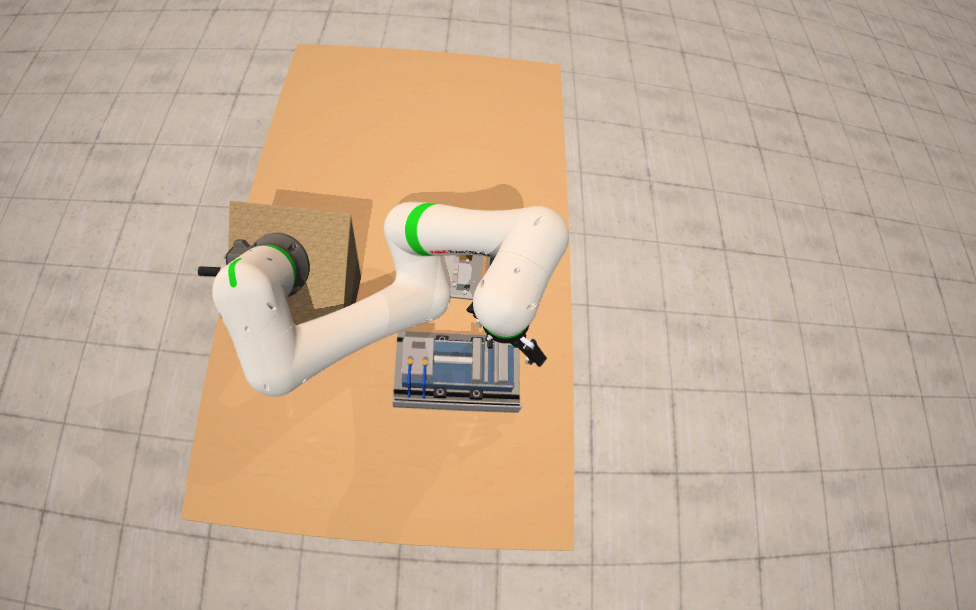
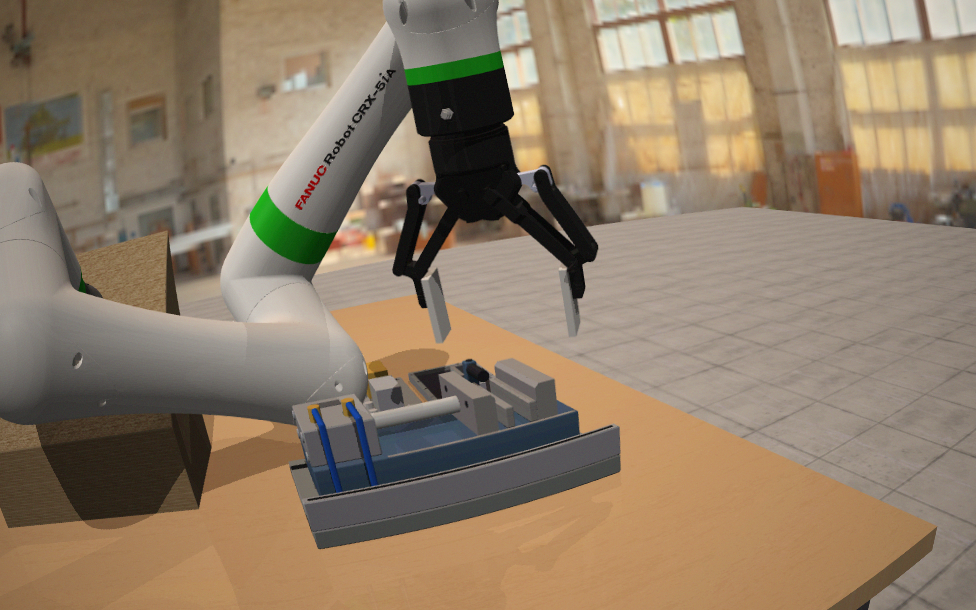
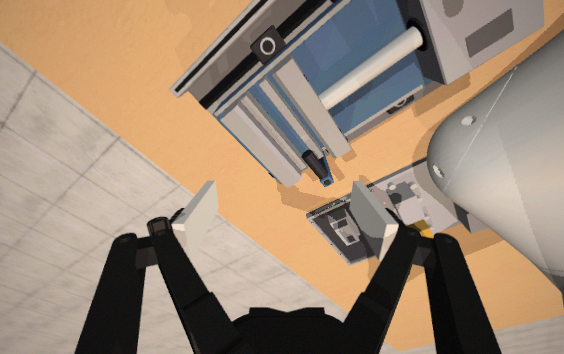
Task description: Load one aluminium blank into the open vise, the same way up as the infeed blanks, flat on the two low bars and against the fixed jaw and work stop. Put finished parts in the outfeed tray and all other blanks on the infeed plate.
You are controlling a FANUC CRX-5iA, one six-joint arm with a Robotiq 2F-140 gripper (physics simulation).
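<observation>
The vise (image 1: 453, 381) (image 2: 446, 445) (image 3: 332, 47) stands open. Two low bars (image 3: 272, 132) show bare between its moving jaw (image 2: 467, 402) (image 3: 312, 107) and fixed jaw (image 2: 532, 394) (image 3: 260, 147). The work stop (image 2: 476, 371) (image 3: 315, 165) is a black cylinder at the jaws' end. My gripper (image 1: 508, 338) (image 2: 507, 336) (image 3: 284, 194) is open and empty, high above the vise's fixed-jaw end. The infeed plate (image 3: 441, 205) carries a pale blank (image 3: 407, 204) and a yellow piece (image 3: 423, 228); my arm hides part of it. A grey part (image 3: 345, 227) lies in the dark outfeed tray (image 3: 351, 255), partly behind a finger.
My arm (image 1: 345, 330) (image 2: 179, 359) reaches across from a brown block (image 1: 323, 280) (image 2: 136, 287). Two blue hoses (image 1: 409, 381) (image 2: 326, 445) run down the vise's actuator end. The table edge lies close beyond the fixed jaw, with tiled floor beyond it.
</observation>
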